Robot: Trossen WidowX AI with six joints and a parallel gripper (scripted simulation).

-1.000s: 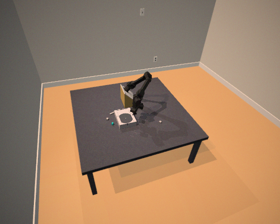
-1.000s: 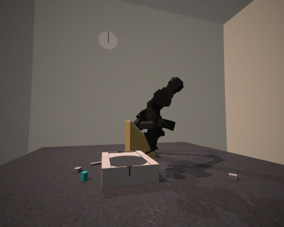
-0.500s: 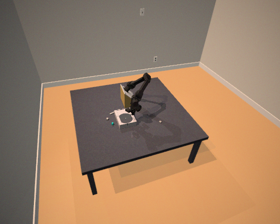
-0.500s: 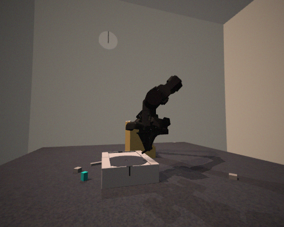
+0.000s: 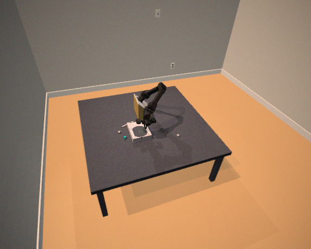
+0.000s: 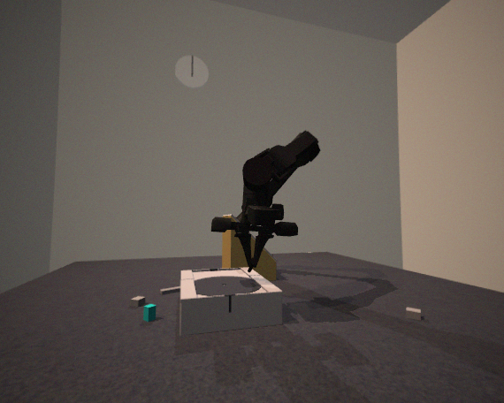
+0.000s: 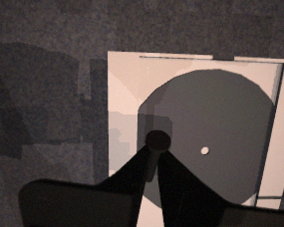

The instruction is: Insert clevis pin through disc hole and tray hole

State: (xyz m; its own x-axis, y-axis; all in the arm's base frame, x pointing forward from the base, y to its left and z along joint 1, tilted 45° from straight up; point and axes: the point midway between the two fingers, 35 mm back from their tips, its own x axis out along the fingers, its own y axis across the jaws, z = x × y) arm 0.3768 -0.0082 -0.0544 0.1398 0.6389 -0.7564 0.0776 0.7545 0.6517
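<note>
Now: the grey disc 60 mm to the right of my gripper tip, 40 mm below it and 10 mm behind it. Round my gripper tip: teal cube 200 mm to the right, 80 mm below, 10 mm behind; rimmed tray 50 mm to the right, 50 mm below, 50 mm behind; clevis pin 10 mm behind.
</note>
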